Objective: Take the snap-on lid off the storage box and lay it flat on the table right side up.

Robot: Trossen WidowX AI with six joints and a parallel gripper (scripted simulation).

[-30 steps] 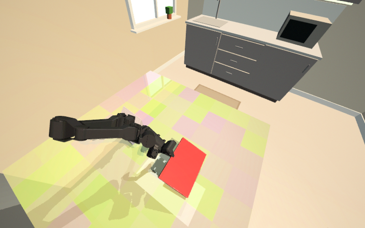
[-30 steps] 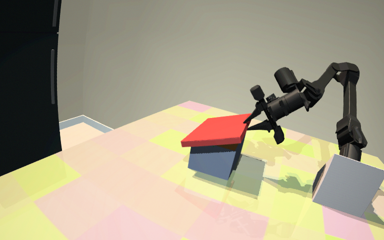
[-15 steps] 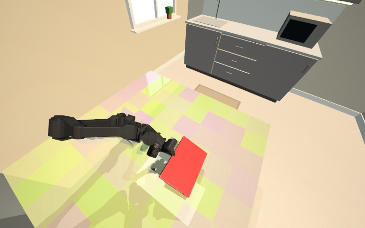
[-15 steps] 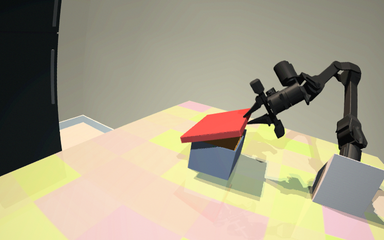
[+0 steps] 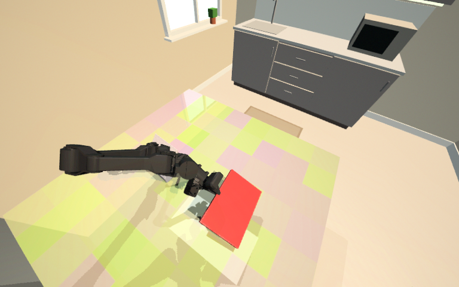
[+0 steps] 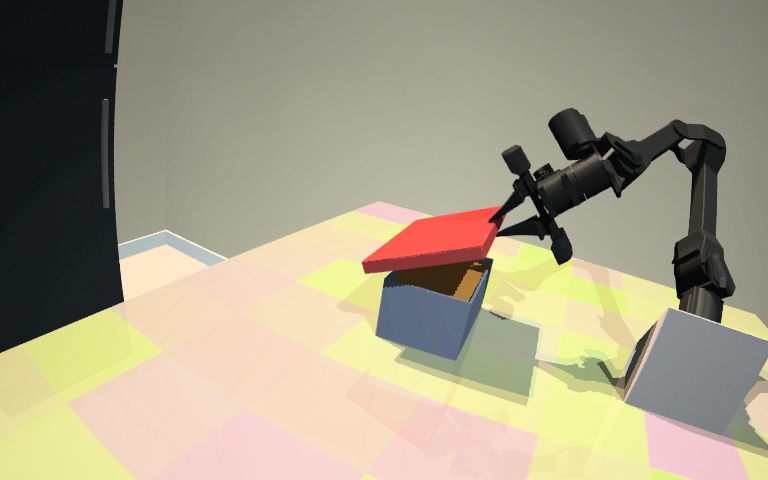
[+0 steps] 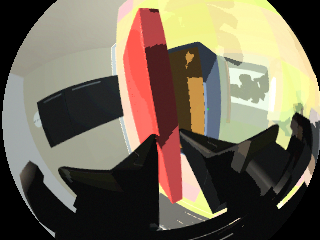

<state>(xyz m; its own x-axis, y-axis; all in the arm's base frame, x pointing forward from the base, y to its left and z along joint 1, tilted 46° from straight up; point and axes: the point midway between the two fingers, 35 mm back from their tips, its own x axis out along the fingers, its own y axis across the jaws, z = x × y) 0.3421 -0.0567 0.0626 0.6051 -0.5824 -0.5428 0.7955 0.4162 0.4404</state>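
Right now my gripper tip is 70 mm short of the red lid and 30 mm above it. Round my gripper tip: storage box 130 mm below, 60 mm ahead, 10 mm to the right.
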